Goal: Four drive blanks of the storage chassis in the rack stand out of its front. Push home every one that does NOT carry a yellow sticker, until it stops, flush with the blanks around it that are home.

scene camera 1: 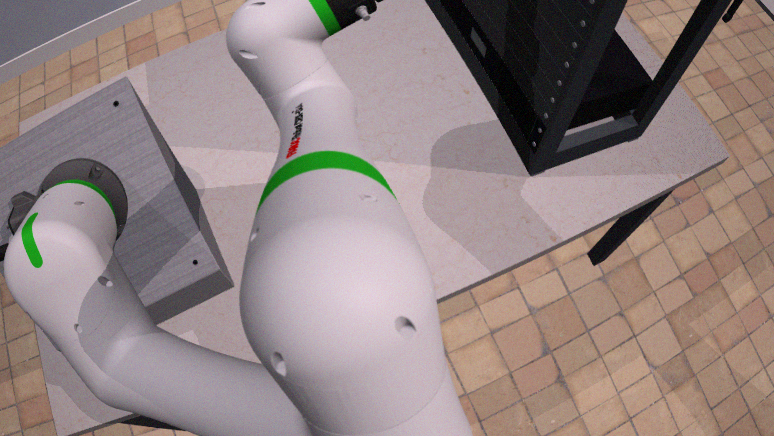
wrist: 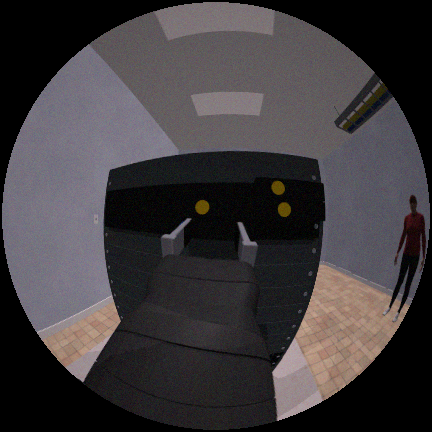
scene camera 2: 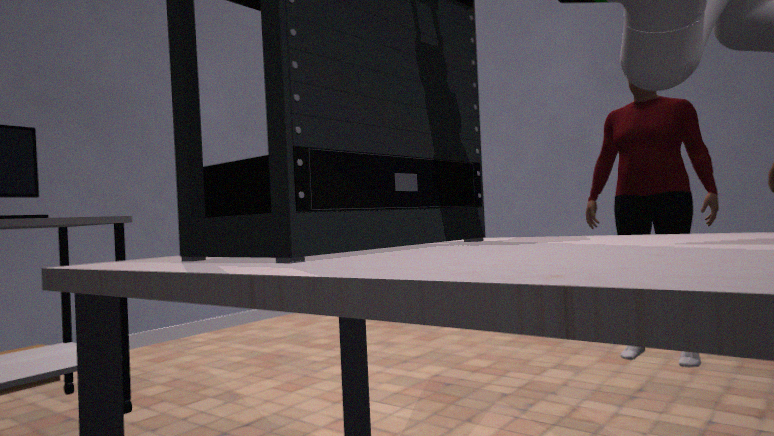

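Where they show: gripper, fingertip midpoint: (wrist: 213,228); arm's base, origin of the base link: (scene camera 1: 82,206).
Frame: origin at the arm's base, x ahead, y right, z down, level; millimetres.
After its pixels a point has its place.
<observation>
The storage chassis (wrist: 145,205) @(z -274, x 729, y -203 mm) is a black band across the upper rack (scene camera 1: 587,81) @(z -41, x 764, y 130 mm) (scene camera 2: 278,135) @(z 71, x 770, y -374 mm) (wrist: 215,167) @(z -343, x 738, y -75 mm). In the wrist view one yellow sticker (wrist: 202,207) @(z -268, x 688, y -84 mm) is left of centre. An upper yellow sticker (wrist: 278,188) @(z -296, x 683, y 16 mm) and a lower yellow sticker (wrist: 284,209) @(z -268, x 683, y 24 mm) are at the right, on black fronts that jut past the chassis outline. The seams between blanks are too dark to tell, and no blank without a sticker can be made out as standing out. My gripper (wrist: 213,228) @(z -242, x 675, y -67 mm) is open and empty, facing the chassis's lower middle; its body hides the rack below. Its fingers do not show in the scene views.
A black unit (scene camera 2: 352,181) @(z 133, x 746, y -254 mm) with a grey label sits low in the rack. The rack stands on the table (scene camera 1: 476,216) @(z 246, x 599, y 159 mm) (scene camera 2: 541,265) @(z 246, x 412, y -357 mm). The arm's base is on a grey block (scene camera 1: 162,216) @(z 58, x 111, y 38 mm). A person in red (scene camera 2: 652,146) (wrist: 414,232) stands beyond the table.
</observation>
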